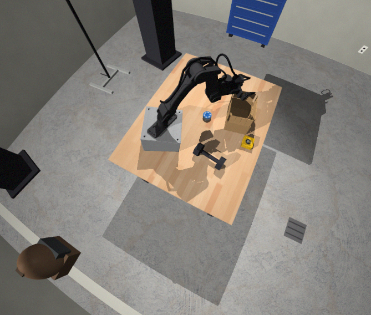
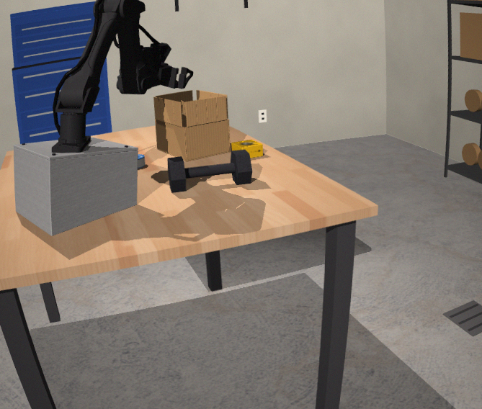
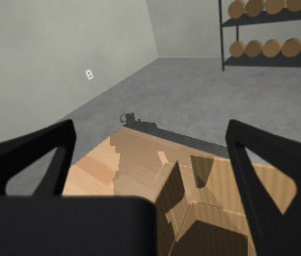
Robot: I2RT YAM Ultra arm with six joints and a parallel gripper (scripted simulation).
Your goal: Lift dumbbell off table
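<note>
My gripper is now 440 mm to the left of the black dumbbell, 210 mm above it and 30 mm short of it.
</note>
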